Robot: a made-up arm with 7 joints.
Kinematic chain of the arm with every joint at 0, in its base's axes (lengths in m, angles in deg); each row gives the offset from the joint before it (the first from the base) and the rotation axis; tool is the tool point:
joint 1: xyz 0 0 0.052 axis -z
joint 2: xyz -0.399 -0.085 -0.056 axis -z
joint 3: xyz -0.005 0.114 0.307 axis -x
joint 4: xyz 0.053 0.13 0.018 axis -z
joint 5: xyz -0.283 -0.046 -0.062 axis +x
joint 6: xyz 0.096 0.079 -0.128 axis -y
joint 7: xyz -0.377 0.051 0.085 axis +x
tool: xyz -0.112 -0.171 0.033
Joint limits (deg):
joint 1: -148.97..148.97
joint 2: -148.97..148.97
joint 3: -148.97..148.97
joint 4: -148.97..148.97
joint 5: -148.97..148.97
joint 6: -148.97..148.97
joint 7: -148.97..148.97
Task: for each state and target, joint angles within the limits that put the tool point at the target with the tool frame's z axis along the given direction. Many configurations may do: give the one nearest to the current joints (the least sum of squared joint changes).
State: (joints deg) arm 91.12 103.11 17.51 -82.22 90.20 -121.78 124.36
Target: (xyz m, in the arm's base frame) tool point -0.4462 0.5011 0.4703 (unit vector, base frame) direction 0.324 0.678 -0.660
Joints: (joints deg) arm 93.04 111.68 14.27 -65.98 90.80 -113.98 124.76
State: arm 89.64 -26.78 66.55 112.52 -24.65 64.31 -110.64
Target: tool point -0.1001 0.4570 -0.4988 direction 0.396 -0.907 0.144
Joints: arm 84.88 -52.05 24.50 92.91 -23.60 116.15 -125.03
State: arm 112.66 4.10 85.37 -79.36 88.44 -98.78 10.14
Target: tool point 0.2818 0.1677 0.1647 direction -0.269 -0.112 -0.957
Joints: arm 92.43 -30.66 85.15 -77.69 57.97 -113.27 11.17
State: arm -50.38 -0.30 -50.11 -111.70 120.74 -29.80 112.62
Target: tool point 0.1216 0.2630 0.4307 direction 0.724 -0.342 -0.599
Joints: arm -68.89 -0.82 -23.79 -142.79 112.00 -38.38 148.97
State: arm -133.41 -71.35 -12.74 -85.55 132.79 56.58 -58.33
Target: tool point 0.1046 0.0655 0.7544 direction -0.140 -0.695 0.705
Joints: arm -148.97 -99.33 15.16 -91.81 130.94 55.59 -84.16
